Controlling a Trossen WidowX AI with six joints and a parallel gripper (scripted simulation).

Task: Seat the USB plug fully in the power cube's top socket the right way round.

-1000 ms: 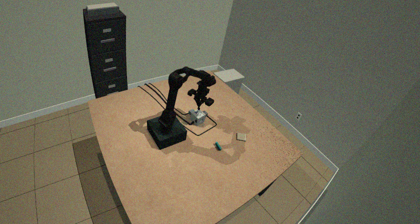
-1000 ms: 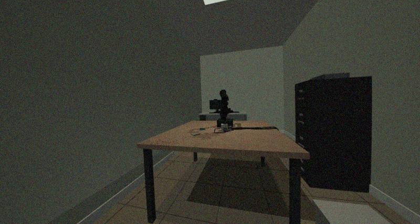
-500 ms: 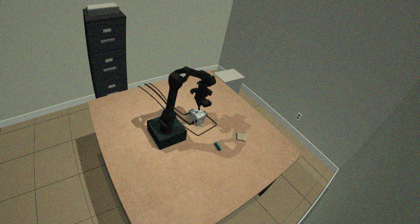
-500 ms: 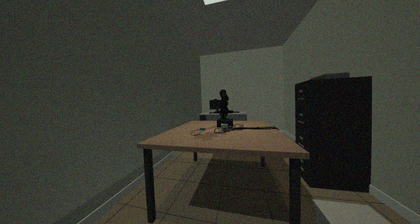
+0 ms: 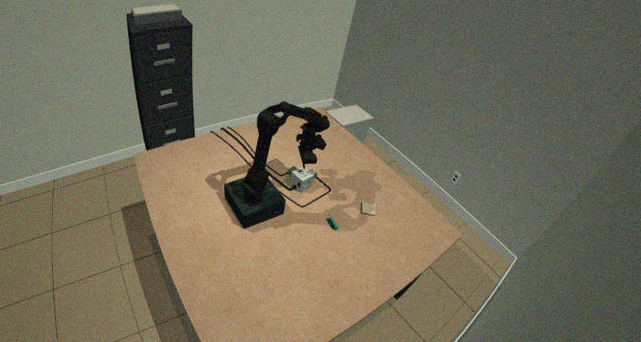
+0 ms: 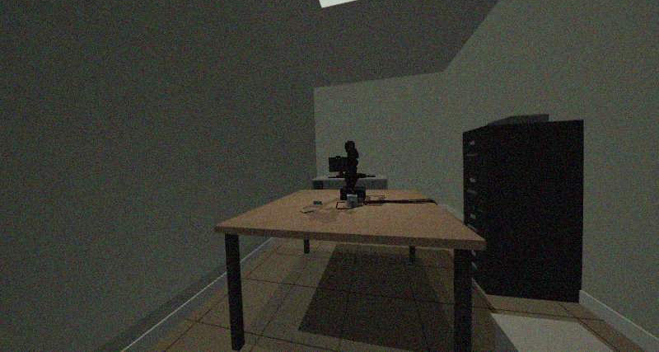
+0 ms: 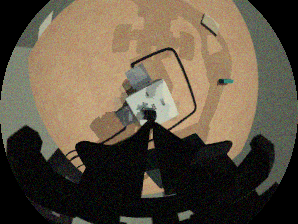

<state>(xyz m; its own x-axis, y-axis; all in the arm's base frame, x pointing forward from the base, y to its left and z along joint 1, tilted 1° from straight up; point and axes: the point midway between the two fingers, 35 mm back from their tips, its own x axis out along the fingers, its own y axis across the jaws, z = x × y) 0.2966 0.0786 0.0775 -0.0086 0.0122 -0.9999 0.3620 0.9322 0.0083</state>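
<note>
Now: gripper tip 20 mm above the dark USB plug. The rest, counted from my gripper tip: flat beige pad: 290 mm to the right, 210 mm ahead, 130 mm below; teal marker: 290 mm to the right, 120 mm below.
</note>
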